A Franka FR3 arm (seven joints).
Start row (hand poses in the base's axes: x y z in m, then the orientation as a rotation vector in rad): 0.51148, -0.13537, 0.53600, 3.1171, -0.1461, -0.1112
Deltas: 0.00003, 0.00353, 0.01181, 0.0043, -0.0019, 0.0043; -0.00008, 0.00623, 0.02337, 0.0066, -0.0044, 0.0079; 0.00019, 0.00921, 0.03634, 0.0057, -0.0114, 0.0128; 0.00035, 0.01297, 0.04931, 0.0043, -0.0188, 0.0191; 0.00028, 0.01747, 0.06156, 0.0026, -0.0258, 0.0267; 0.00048, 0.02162, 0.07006, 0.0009, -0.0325, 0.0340; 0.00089, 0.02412, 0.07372, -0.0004, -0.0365, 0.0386; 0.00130, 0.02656, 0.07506, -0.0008, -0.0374, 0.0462; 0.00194, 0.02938, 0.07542, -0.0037, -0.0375, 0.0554; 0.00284, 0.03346, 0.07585, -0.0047, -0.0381, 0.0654; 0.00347, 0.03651, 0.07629, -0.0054, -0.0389, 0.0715
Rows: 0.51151, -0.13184, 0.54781, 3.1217, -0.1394, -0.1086; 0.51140, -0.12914, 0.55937, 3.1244, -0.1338, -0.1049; 0.51167, -0.12616, 0.57234, 3.1243, -0.1262, -0.0938; 0.51183, -0.12240, 0.58531, 3.1237, -0.1165, -0.0820; 0.51176, -0.11790, 0.59756, 3.1228, -0.1048, -0.0708; 0.51196, -0.11375, 0.60606, 3.1217, -0.0935, -0.0601; 0.51237, -0.11125, 0.60972, 3.1208, -0.0865, -0.0537; 0.51278, -0.10881, 0.61106, 3.1205, -0.0746, -0.0521; 0.51342, -0.10599, 0.61142, 3.1176, -0.0604, -0.0515; 0.51432, -0.10191, 0.61185, 3.1166, -0.0448, -0.0504; 0.51495, -0.09886, 0.61229, 3.1158, -0.0354, -0.0489
